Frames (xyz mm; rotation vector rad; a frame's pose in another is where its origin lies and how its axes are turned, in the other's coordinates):
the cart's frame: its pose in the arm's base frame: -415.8 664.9 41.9 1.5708 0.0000 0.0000
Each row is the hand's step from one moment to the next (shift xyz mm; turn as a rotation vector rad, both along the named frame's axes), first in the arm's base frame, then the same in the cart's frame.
Working: the arm's base frame: its pose in the cart's frame: 415.8 -41.9 664.9 -1.5708 0.0000 0.0000

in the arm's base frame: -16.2 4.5 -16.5 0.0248 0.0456 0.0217
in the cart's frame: -16.2 -16.5 -4.5 0.0248 0.0217 -0.0456
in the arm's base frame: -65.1 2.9 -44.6 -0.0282 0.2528 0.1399
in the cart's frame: -65.1 -44.6 -2.9 -0.0282 0.1399 -0.2528
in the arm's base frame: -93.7 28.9 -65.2 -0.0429 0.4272 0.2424
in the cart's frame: -93.7 -65.2 -28.9 -0.0429 0.2424 -0.4272
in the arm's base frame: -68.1 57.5 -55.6 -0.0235 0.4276 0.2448
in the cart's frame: -68.1 -55.6 -57.5 -0.0235 0.2448 -0.4276
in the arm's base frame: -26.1 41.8 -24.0 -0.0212 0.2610 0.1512
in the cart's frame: -26.1 -24.0 -41.8 -0.0212 0.1512 -0.2610
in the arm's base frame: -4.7 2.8 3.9 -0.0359 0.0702 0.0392
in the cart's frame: -4.7 3.9 -2.8 -0.0359 0.0392 -0.0702
